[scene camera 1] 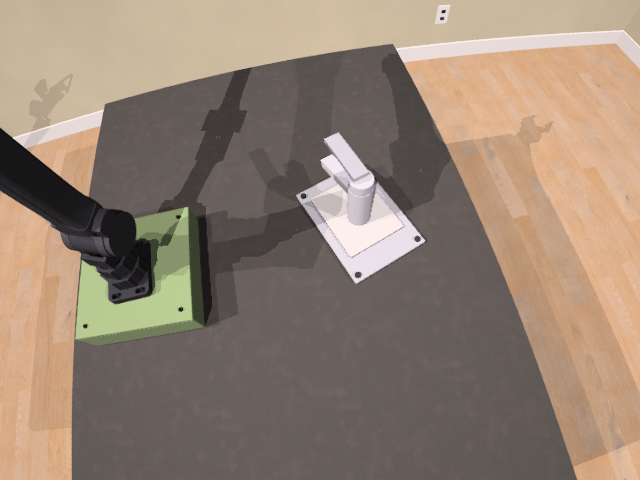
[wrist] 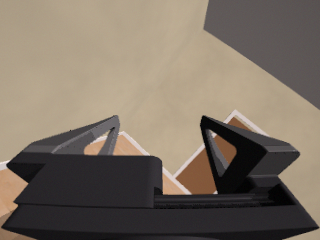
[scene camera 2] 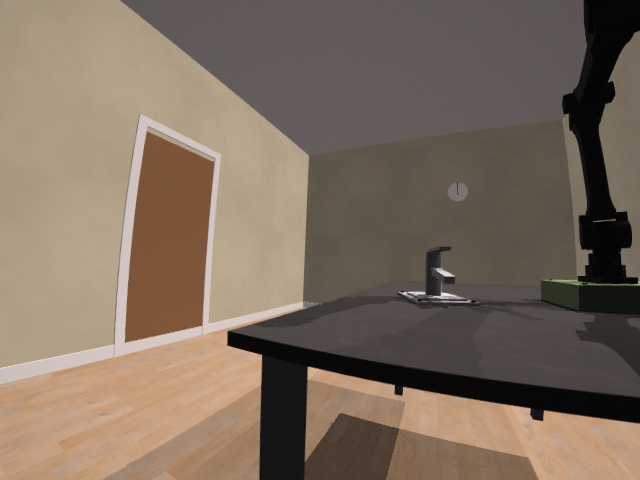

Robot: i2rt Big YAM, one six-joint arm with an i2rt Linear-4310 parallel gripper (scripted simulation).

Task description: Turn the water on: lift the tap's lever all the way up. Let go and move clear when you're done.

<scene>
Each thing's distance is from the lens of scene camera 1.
grey tap (scene camera 1: 348, 216): 0.75 m
</scene>
